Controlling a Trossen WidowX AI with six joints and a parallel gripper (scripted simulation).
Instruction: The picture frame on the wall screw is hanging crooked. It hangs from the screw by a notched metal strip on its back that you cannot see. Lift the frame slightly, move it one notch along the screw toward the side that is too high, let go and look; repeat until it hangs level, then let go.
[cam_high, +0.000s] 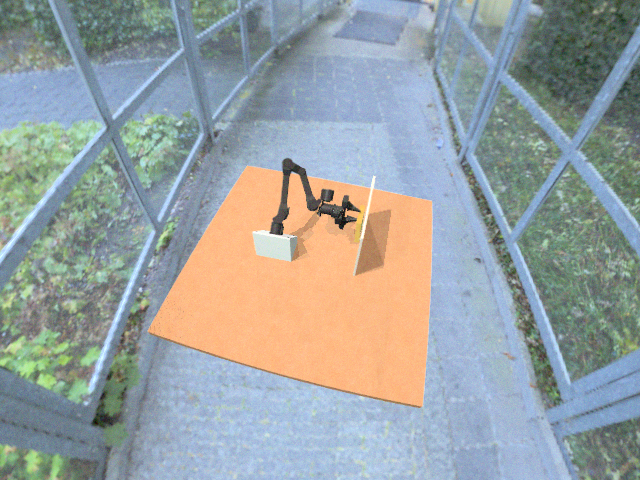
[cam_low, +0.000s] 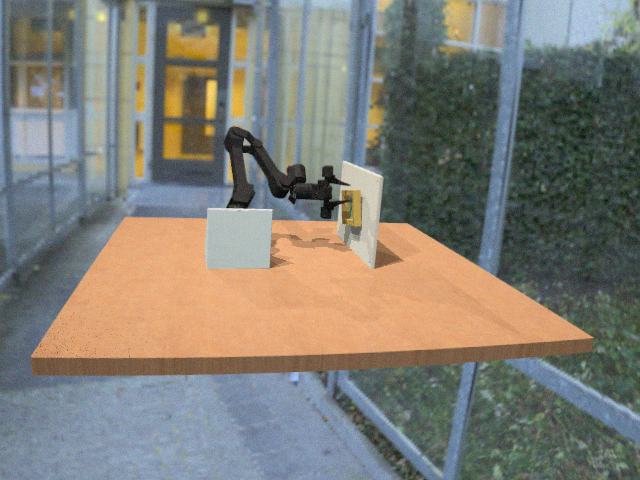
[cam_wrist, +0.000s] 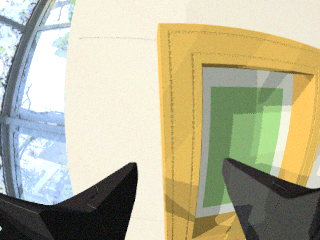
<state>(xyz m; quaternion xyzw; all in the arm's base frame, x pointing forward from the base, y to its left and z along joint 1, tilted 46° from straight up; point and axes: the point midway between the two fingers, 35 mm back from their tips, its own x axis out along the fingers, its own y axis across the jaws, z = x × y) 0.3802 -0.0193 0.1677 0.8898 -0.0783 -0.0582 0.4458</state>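
Right now my gripper tip is 1 cm short of the picture frame, 1 cm to the left of it and 5 cm above it.
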